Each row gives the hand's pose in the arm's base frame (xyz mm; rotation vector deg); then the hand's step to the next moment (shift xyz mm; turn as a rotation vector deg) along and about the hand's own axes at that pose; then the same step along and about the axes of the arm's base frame.
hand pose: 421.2 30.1 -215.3 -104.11 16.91 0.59
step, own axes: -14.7 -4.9 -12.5 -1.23 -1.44 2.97
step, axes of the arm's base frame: -15.1 -7.9 10.4 -0.46 3.41 0.77
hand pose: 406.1 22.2 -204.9 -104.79 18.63 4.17
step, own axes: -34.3 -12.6 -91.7 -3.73 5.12 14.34
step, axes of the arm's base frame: -40.5 -77.9 45.1 -3.20 13.08 -8.02
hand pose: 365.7 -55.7 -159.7 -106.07 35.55 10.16
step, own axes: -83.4 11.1 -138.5 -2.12 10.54 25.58
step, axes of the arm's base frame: -100.7 -101.7 76.0 -2.56 21.50 -17.35
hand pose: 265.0 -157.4 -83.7 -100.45 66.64 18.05
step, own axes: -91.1 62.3 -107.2 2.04 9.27 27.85
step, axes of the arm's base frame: -126.9 -41.5 76.4 1.22 21.12 -20.45
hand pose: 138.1 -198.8 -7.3 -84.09 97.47 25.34
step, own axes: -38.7 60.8 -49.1 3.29 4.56 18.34
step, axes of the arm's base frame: -75.1 5.2 44.0 2.30 12.26 -14.57
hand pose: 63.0 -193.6 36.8 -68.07 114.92 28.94
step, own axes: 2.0 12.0 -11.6 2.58 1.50 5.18
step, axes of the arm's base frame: -15.6 -2.8 5.6 -0.03 2.61 -5.38
